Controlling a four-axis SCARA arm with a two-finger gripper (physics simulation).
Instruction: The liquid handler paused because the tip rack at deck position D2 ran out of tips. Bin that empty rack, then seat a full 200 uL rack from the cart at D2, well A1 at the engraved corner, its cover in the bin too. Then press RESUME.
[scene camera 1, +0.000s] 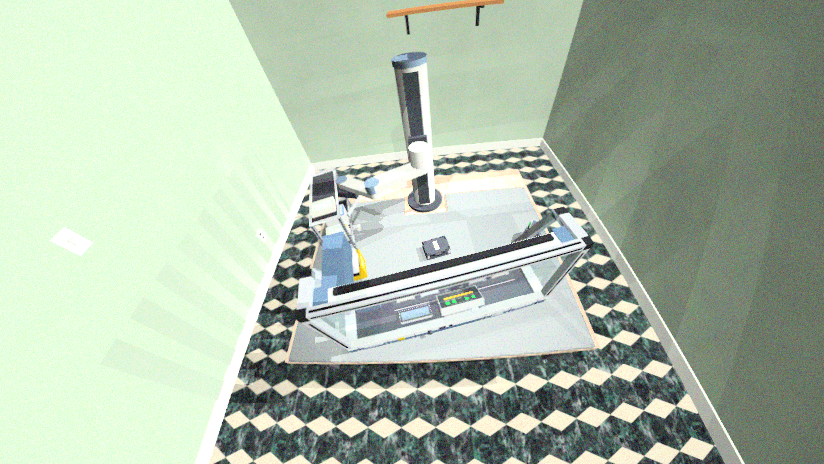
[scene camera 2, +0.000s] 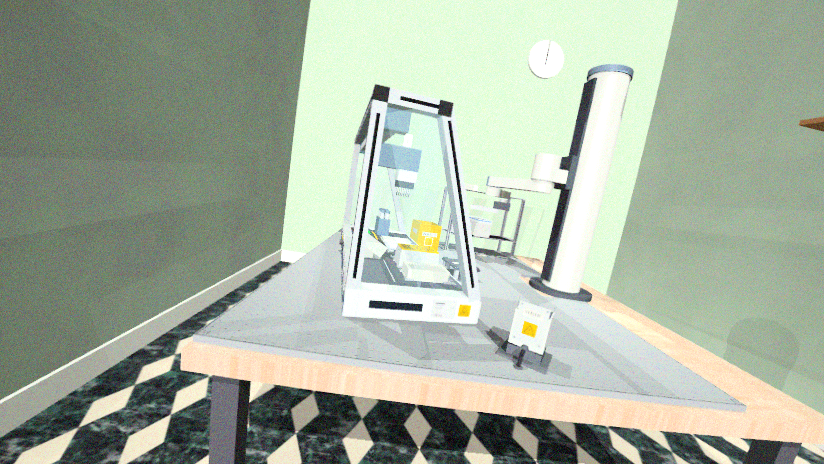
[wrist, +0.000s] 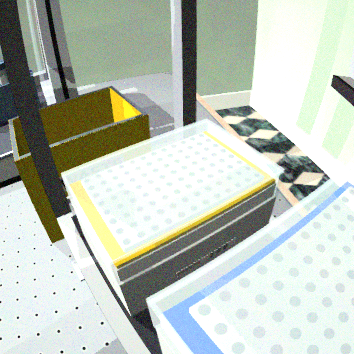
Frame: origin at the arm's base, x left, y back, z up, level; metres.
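Seen in the pictures: gripper, fingertip midpoint: (scene camera 2: 471, 206) (wrist: 151, 54); arm's base, origin of the base link: (scene camera 1: 424, 199) (scene camera 2: 558, 290).
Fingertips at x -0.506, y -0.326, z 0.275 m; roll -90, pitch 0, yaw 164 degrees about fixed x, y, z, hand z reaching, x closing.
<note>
Offsets run from my fingertips to a thing's middle.
A covered tip rack with yellow trim @(dx -0.019, dy -0.047, dz -0.104 m) (wrist: 175, 195) sits on the cart (wrist: 107, 300) (scene camera 2: 521, 224) in the wrist view. Its clear cover is on and the front lettering is faint. A covered rack with blue trim @(dx -0.053, dy +0.078, dz -0.071 m) (wrist: 280, 295) stands beside it at the lower right. My gripper (scene camera 2: 500, 205) is open and empty at the cart, above the racks; its fingertips are not clear in any view. The yellow bin @(dx +0.054, dy -0.238, dz -0.195 m) (wrist: 97, 145) (scene camera 2: 425, 235) (scene camera 1: 360, 266) stands behind the cart; its bottom is hidden. Which deck item is at D2, and the RESUME button, I cannot tell.
Dark cart posts @(dx -0.065, dy -0.150, dz -0.087 m) (wrist: 189, 60) stand close around the racks. The liquid handler's frame (scene camera 1: 449, 276) (scene camera 2: 412, 305) encloses a deck with several items. A dark device @(dx +0.554, dy -0.127, dz -0.234 m) (scene camera 1: 435, 246) lies on the table behind it. An upright white box @(dx +1.133, dy -0.083, dz -0.198 m) (scene camera 2: 530, 327) stands near the table edge.
</note>
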